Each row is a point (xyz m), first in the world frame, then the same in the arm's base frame.
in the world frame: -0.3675 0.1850 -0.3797
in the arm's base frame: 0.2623 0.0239 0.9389
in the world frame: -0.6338 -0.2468 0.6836
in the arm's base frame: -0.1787 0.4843 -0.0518
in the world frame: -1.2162 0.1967 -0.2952
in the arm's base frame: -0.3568 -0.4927 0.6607
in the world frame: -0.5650 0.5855 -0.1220
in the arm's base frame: 0.3941 -0.3108 0.5695
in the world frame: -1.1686 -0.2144 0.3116
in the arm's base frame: -0.5703 0.0138 0.1734
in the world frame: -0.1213 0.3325 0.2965
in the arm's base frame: 0.5725 0.2748 0.3221
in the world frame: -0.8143 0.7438 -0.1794
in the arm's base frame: 0.3121 -0.5983 0.5360
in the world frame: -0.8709 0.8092 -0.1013
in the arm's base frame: 0.3171 -0.6575 0.4357
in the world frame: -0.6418 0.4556 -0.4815
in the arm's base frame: 0.2349 -0.3732 0.9200
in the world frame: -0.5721 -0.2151 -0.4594
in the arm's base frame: -0.1604 0.1588 1.0459
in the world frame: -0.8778 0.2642 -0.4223
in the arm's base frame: -0.0658 -0.3664 0.8466
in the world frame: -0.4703 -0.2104 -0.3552
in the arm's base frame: -0.0772 0.2505 0.9691
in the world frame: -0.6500 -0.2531 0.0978
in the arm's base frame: -0.2199 0.3036 0.5042
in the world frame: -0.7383 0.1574 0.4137
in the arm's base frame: 0.0021 0.0478 0.1025
